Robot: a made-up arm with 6 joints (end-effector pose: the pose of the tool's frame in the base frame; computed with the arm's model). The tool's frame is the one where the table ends. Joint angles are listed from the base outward.
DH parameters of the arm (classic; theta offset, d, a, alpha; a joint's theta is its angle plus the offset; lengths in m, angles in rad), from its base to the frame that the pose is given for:
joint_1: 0 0.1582 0 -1.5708
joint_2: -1.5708 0 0.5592 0
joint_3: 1.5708 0.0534 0 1.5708
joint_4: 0 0.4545 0 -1.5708
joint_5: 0 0 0 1.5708
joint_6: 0 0.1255 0 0
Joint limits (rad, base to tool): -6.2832..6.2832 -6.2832..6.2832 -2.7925..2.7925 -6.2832..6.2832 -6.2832..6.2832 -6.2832..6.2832
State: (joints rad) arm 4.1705 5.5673 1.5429 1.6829 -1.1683 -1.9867
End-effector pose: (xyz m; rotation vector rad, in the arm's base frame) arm -0.0590 0.0210 0.9116 1.8752 -0.4623 -2.3335
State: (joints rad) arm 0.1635 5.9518 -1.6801 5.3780 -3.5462 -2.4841
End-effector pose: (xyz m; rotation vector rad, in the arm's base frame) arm -0.4974 -0.0673 0.5699 -0.5399 0.8549 -1.4814
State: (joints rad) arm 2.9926 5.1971 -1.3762 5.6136 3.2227 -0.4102
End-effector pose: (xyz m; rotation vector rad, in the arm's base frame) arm 0.6790 -0.1623 0.1575 1.0903 -0.1524 -2.8144
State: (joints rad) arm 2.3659 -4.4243 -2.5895 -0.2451 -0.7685 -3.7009
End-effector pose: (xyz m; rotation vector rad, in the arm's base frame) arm -0.1305 0.0235 0.3485 0.1826 1.6288 -1.3227
